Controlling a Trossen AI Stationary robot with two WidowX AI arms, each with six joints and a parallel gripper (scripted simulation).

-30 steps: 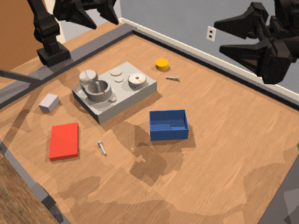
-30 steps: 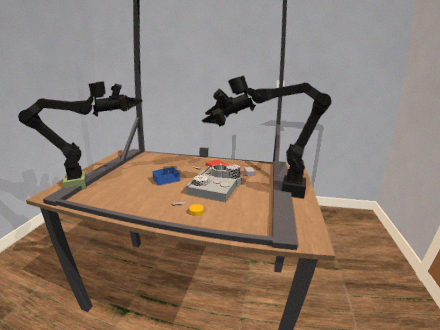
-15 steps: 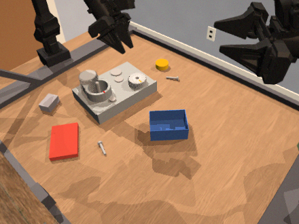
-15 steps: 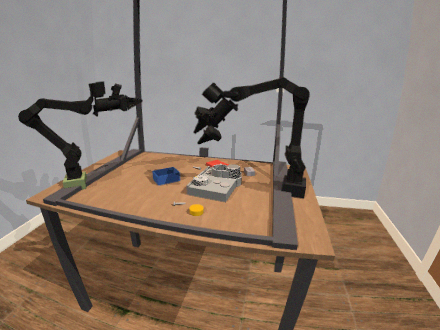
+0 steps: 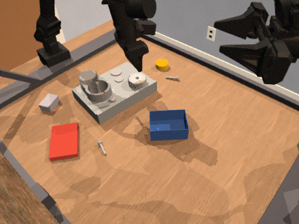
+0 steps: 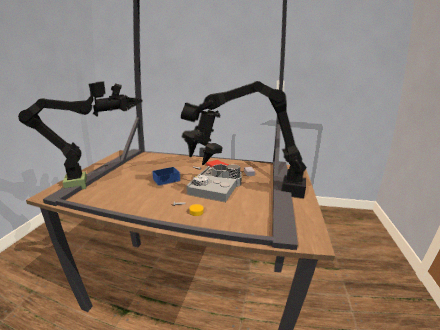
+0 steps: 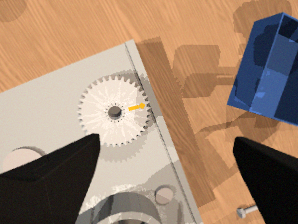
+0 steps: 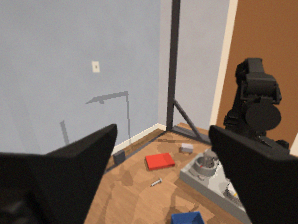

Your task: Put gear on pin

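Now: the gear with painted arrow 2 cm ahead of my left hand, 1 cm to the left of it and 11 cm below it. Round my left hand: yellow disc: 19 cm ahead, 1 cm to the left, 15 cm below; red flat block: 28 cm behind, 8 cm to the left, 16 cm below; blue bin: 8 cm behind, 16 cm to the right, 15 cm below.
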